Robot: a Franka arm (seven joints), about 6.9 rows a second.
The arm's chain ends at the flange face. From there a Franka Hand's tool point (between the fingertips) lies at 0.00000 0.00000 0.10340 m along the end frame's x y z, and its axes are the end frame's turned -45 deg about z.
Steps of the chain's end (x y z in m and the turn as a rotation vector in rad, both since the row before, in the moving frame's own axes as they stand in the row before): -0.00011, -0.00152, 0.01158, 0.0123, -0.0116, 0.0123; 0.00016, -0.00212, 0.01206, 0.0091, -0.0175, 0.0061; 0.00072, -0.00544, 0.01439, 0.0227, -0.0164, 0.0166; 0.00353, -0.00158, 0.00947, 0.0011, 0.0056, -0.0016; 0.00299, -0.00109, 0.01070, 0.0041, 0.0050, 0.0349
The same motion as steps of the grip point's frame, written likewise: 0.00106, -0.00290, 0.01157, 0.0169, 0.0005, 0.0123; 0.00100, -0.00333, 0.01204, 0.0188, -0.0059, 0.0061; 0.00484, -0.00619, 0.01435, 0.0276, 0.0045, 0.0166; 0.00410, 0.00171, 0.00947, -0.0032, 0.0047, -0.0016; 0.00355, 0.00142, 0.01070, -0.0006, 0.0064, 0.0349
